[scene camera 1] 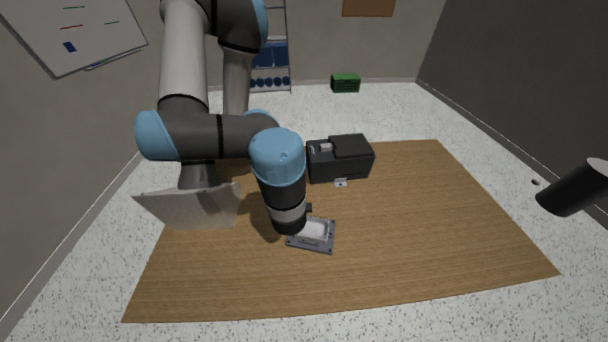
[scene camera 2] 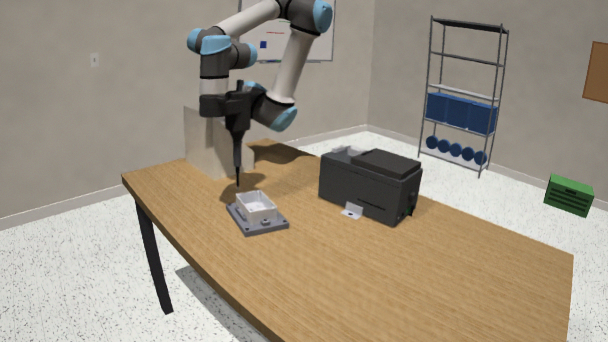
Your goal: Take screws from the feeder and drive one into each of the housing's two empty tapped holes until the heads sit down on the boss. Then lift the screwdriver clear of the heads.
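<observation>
The pale, open-topped housing (scene camera 1: pixel 315 237) (scene camera 2: pixel 262 217) sits on a dark grey fixture plate (scene camera 1: pixel 320 248) (scene camera 2: pixel 254 230) on the table. The black screwdriver (scene camera 2: pixel 238 185) points straight down in scene camera 2. Its tip appears slightly above the housing's back left corner there, with a small gap. In scene camera 1 the wrist hides the tip and the housing's left part. Whether a screw is on the tip is too small to tell. The tapped holes cannot be made out clearly. The black screw feeder (scene camera 1: pixel 340 168) (scene camera 2: pixel 356 189) stands apart from the housing, behind and to its right.
A pale angled panel (scene camera 1: pixel 202 210) (scene camera 2: pixel 199 142) stands left of the housing, near the arm. A small metal bracket (scene camera 1: pixel 340 184) (scene camera 2: pixel 352 213) is at the feeder's front foot. A dark cylinder (scene camera 1: pixel 570 192) shows at the right in scene camera 1.
</observation>
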